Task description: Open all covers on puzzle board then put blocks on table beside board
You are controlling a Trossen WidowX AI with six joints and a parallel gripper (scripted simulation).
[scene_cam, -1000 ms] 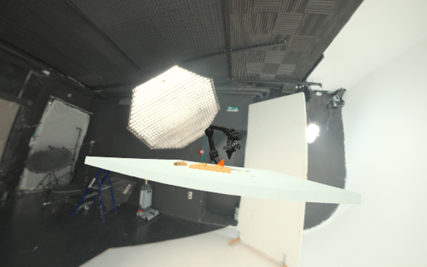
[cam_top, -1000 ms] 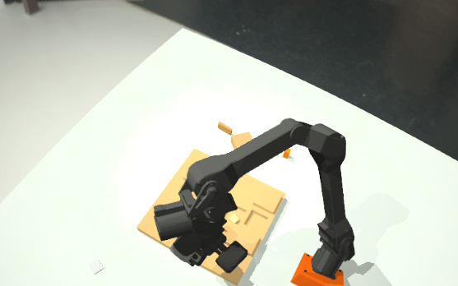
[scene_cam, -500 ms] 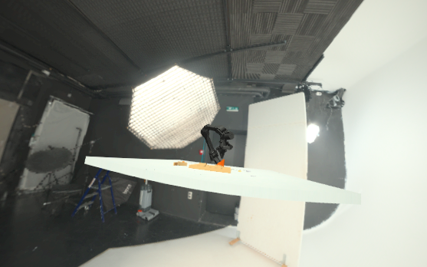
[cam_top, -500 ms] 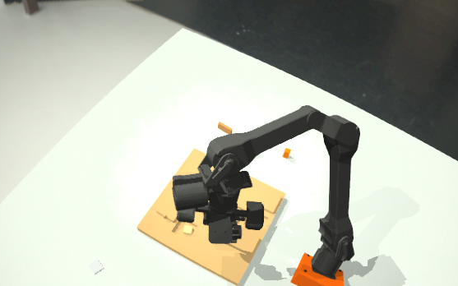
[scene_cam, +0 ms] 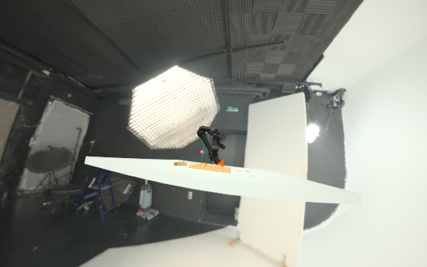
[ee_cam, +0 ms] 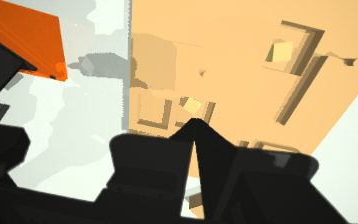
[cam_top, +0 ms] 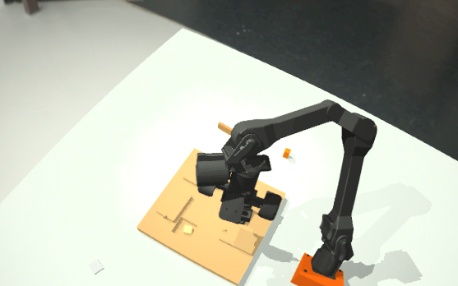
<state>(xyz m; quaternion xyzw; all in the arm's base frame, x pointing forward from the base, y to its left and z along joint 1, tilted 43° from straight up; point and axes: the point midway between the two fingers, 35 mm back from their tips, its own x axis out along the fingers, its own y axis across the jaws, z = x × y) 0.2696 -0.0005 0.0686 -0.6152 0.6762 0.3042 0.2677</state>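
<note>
My gripper tip is 50 mm short of the tan puzzle board, 20 mm to the left of it and 60 mm above it. The rest, counted from my gripper tip: orange block 70 mm behind, 280 mm to the right, 70 mm below; tan bar 140 mm ahead, 280 mm to the right, 70 mm below; tan box 60 mm ahead, 250 mm to the right, 70 mm below.
</note>
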